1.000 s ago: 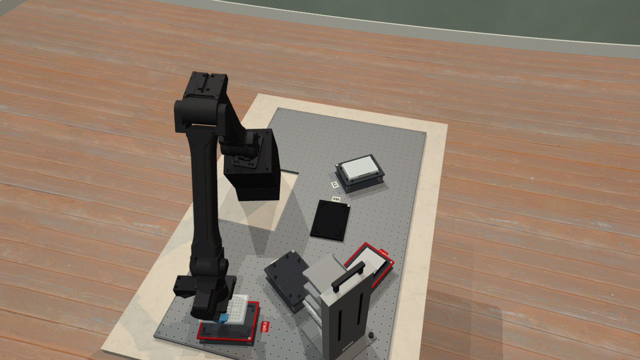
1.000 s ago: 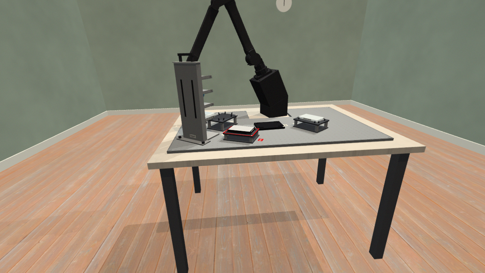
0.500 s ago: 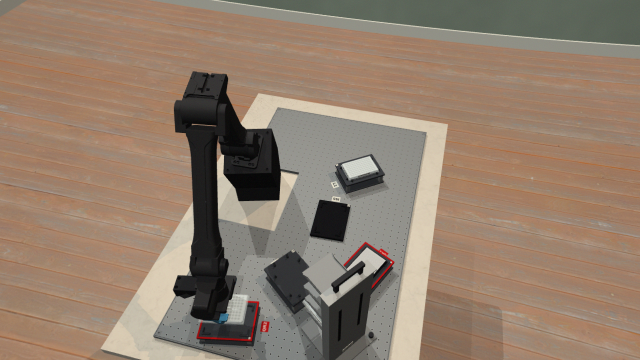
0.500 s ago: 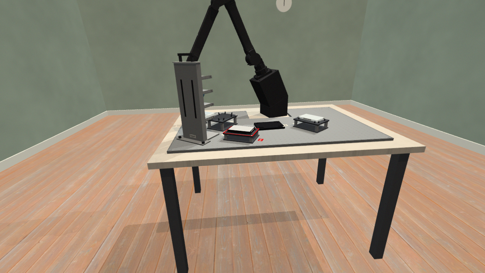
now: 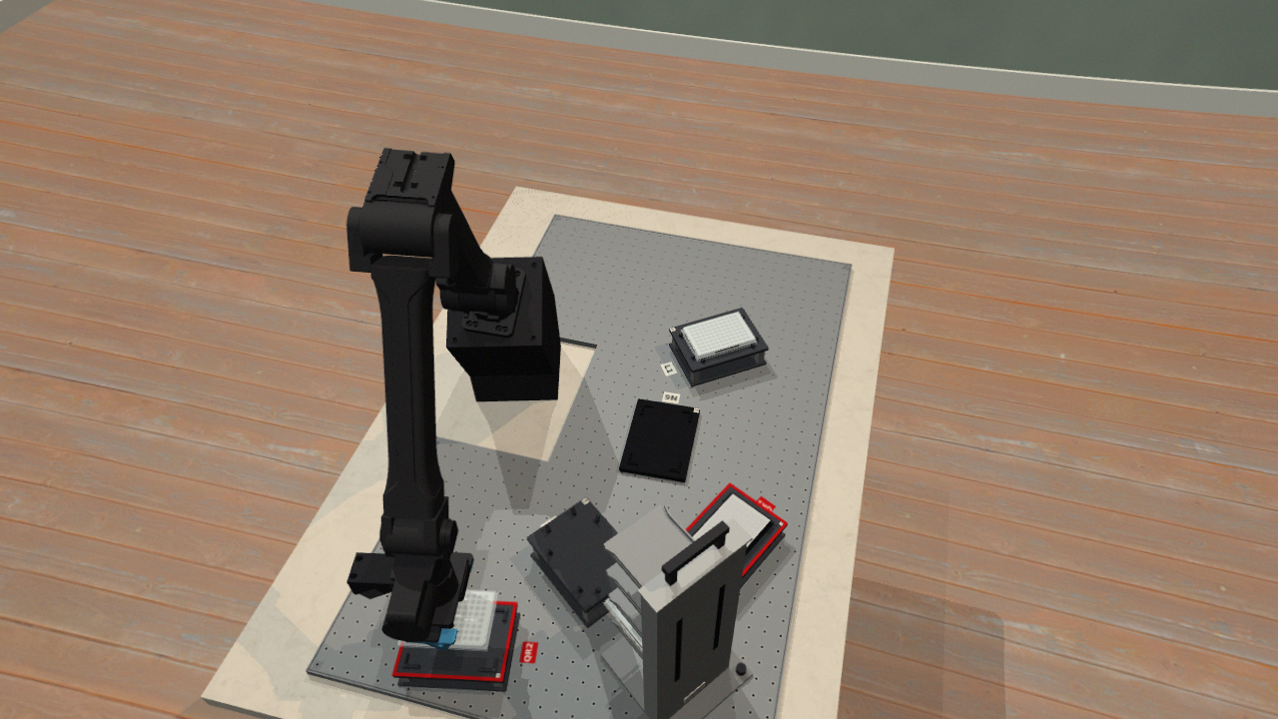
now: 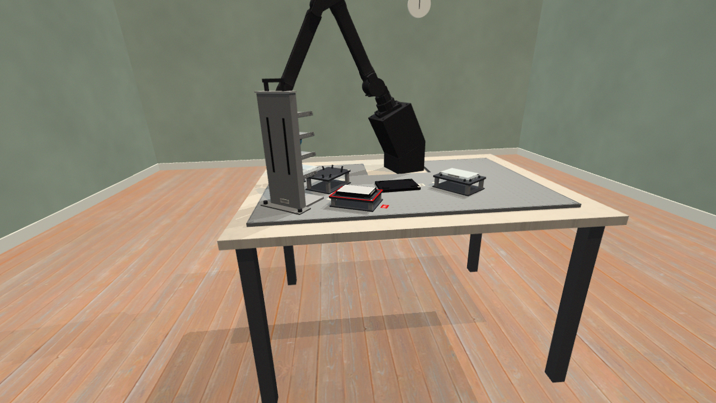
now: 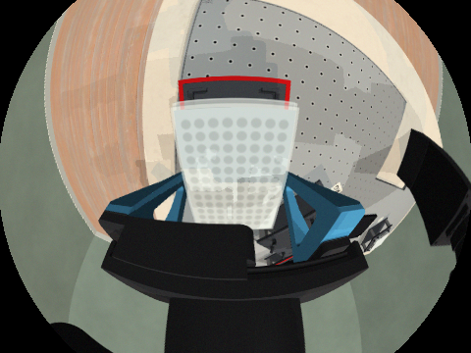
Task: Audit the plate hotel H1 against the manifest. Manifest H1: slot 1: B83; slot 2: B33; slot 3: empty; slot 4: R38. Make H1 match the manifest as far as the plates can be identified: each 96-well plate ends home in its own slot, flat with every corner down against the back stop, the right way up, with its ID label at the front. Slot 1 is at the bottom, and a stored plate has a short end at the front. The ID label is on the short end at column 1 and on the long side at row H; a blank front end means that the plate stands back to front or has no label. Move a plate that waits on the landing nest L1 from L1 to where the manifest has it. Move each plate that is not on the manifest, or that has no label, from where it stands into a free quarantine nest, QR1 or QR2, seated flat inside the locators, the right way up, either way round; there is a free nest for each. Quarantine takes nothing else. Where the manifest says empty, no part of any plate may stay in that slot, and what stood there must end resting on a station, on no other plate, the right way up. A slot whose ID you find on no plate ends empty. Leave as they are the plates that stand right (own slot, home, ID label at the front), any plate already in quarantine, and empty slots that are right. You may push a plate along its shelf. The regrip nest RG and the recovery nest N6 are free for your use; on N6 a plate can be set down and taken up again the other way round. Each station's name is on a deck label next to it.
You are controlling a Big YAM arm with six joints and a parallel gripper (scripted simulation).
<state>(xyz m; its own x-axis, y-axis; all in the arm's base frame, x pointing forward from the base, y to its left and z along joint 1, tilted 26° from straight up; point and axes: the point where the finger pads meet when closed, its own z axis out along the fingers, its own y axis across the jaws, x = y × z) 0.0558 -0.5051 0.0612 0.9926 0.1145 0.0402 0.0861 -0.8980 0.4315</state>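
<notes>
The red-edged quarantine nest QR2 is 80 mm below my hand. The rest, counted from my hand: plate hotel H1: 350 mm ahead, 10 mm to the right, 80 mm above; H1 deck label: 320 mm ahead, 150 mm to the left, 110 mm below; regrip nest RG: 170 mm ahead, 160 mm to the left, 60 mm below.
</notes>
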